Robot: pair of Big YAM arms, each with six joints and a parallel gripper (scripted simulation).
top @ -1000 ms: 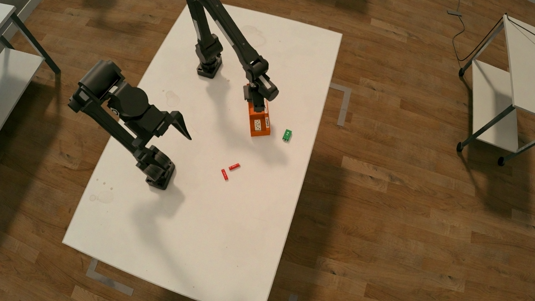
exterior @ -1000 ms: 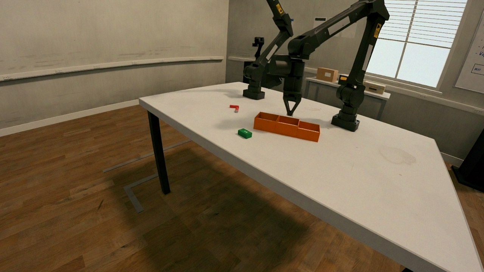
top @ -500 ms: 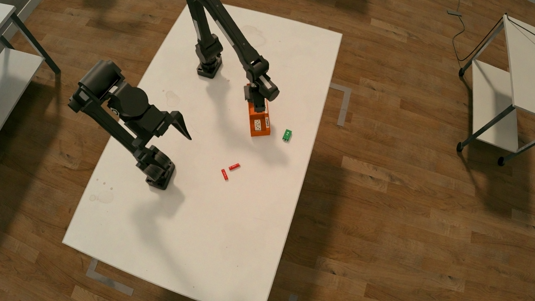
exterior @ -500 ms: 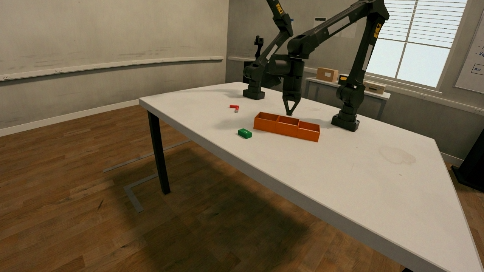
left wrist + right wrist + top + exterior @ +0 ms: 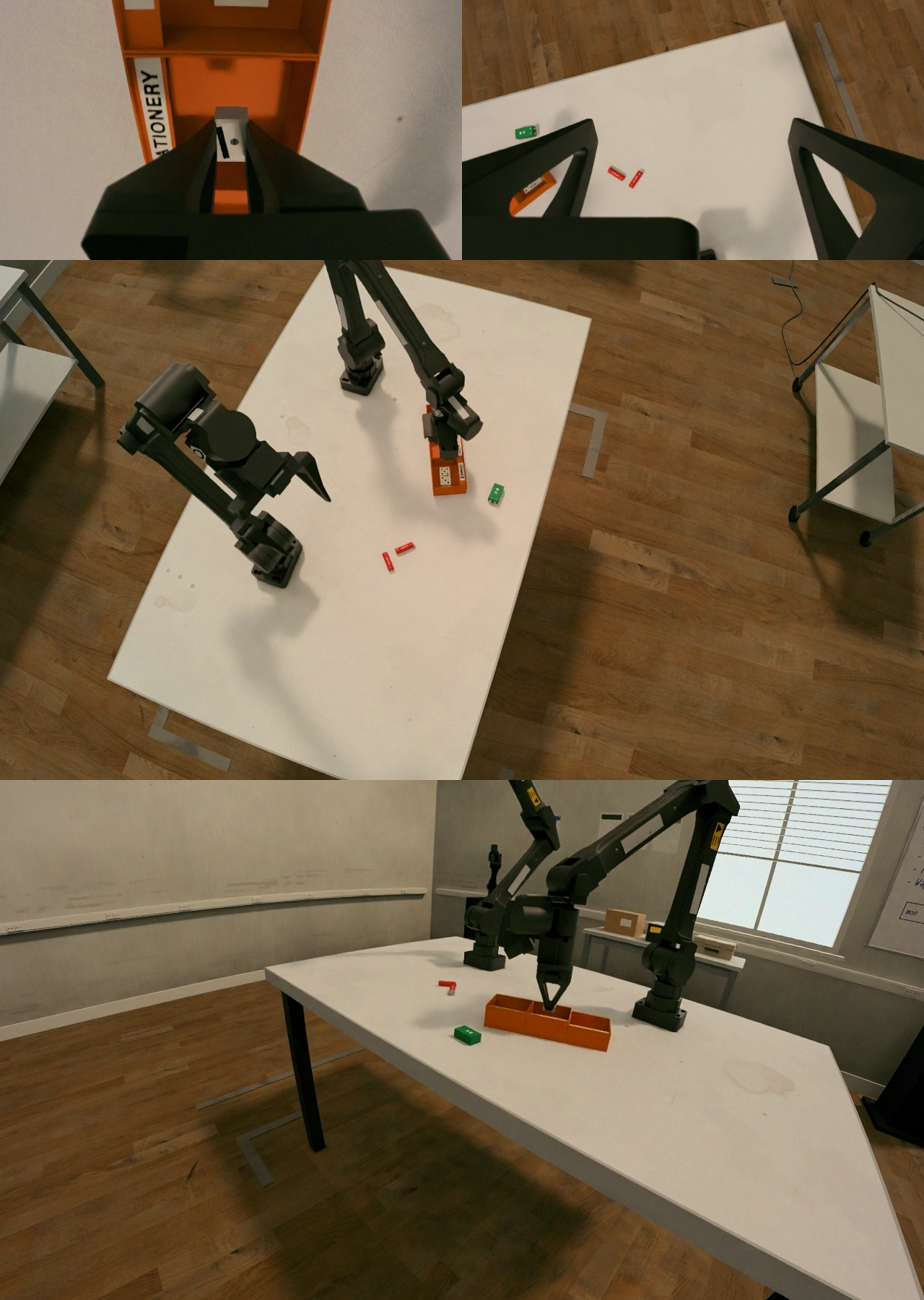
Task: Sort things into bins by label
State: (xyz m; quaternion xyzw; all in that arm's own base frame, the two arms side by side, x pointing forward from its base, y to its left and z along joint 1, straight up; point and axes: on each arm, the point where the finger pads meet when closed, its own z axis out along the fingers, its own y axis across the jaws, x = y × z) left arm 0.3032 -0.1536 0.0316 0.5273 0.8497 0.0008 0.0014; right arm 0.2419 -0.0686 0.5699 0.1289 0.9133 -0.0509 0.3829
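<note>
My left gripper is now 1 cm to the right of the orange three-compartment bin and 3 cm above it. Round my left hand: white sharpener-like block: right at my left hand.
</note>
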